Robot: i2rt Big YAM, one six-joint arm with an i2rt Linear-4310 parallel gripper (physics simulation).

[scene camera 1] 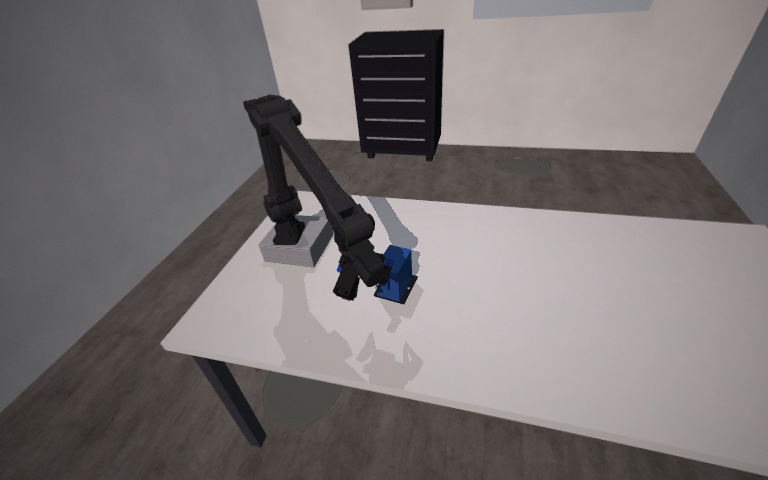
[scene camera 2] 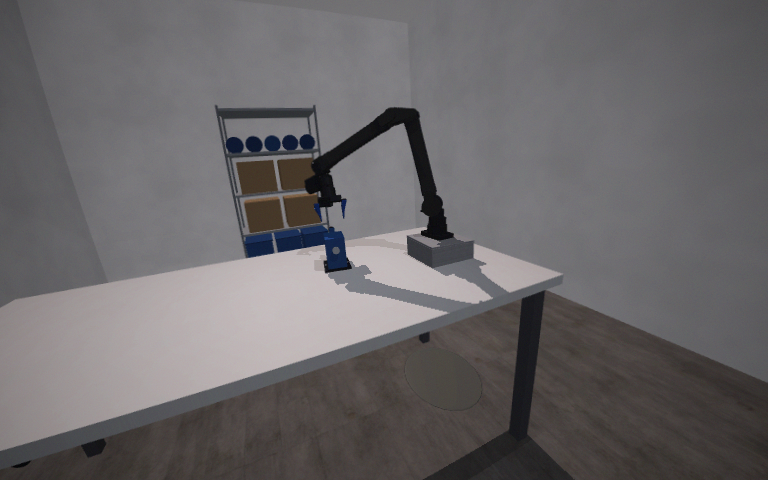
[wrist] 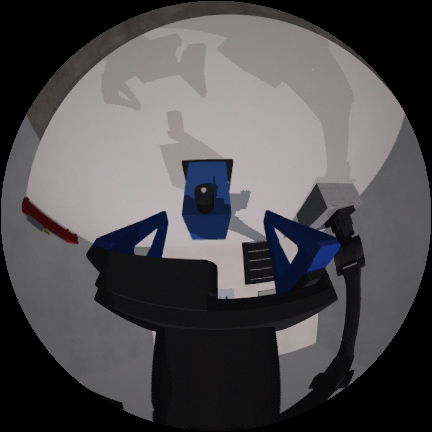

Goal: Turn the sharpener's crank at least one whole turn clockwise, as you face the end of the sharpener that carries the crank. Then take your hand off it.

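Observation:
The blue sharpener stands upright on its dark base on the table. Its crank carries a black knob, seen nearly end-on in the wrist view, in front of the crank end. In the scene camera 2 view, a small part of the crank shows above the sharpener's top; in the scene camera 1 view the arm hides most of it. My gripper is open and empty. Its blue fingertips are apart and above the sharpener in the scene camera 2 view, clear of the knob.
The arm's grey base block sits on the white table. A dark drawer cabinet and a shelf unit stand beyond the table.

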